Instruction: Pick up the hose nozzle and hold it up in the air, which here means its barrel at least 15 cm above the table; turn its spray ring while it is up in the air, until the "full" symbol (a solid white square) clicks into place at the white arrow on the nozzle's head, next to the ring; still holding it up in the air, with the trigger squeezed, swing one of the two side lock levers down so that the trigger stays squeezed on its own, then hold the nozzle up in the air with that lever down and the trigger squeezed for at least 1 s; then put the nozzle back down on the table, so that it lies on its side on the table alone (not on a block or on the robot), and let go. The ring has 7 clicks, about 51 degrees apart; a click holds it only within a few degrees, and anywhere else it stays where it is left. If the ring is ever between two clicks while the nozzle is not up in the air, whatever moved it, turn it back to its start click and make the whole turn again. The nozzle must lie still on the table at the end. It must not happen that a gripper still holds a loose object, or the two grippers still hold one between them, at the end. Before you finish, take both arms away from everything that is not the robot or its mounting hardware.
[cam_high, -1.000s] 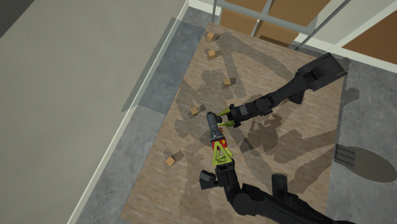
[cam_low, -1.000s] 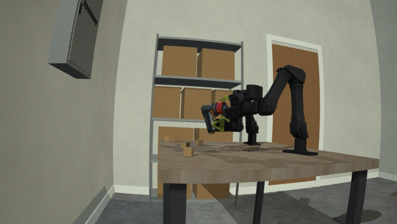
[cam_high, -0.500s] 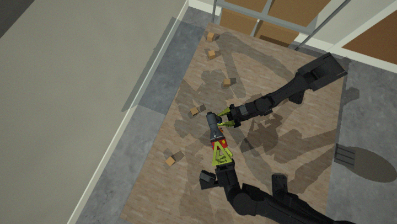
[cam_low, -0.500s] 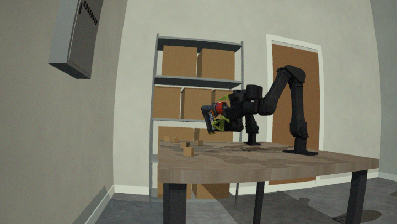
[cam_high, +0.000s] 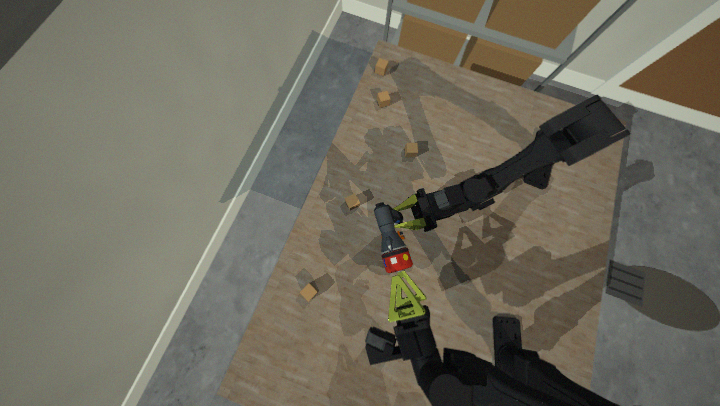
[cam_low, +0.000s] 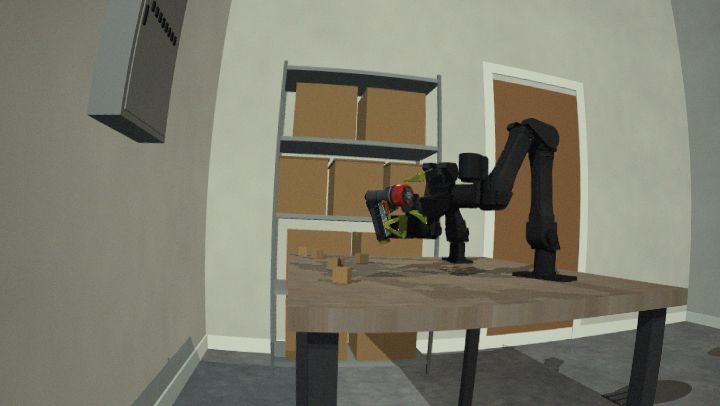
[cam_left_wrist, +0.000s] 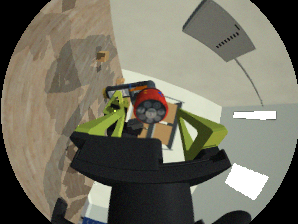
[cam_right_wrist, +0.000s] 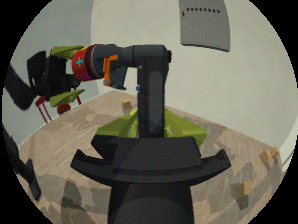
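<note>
The red spray ring is 1 cm ahead of my left hand and 3 cm to the right of it.
</note>
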